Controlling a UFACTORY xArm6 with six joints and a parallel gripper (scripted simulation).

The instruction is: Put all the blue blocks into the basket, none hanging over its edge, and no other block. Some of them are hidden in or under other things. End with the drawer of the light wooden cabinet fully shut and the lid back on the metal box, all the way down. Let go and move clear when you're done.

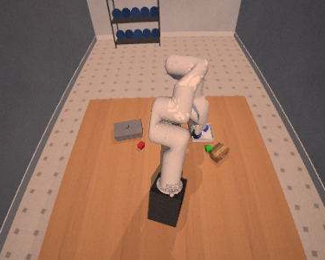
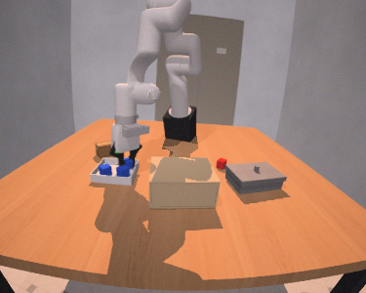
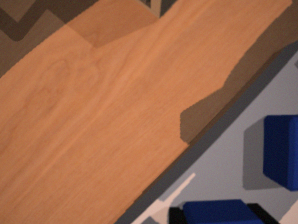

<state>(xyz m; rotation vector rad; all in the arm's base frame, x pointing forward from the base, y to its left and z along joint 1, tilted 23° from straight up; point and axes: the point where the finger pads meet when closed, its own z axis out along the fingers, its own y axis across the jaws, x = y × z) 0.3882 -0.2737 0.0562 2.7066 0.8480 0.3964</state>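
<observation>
Now: hand 4 cm to the left of the white basket, 3 cm short of it and 2 cm above it. Also, from my hand: green block 12 cm behind, 4 cm to the right, 1 cm below; then small brown box 17 cm behind, 9 cm to the right; then drawer 17 cm to the left, 15 cm ahead, 1 cm above.
</observation>
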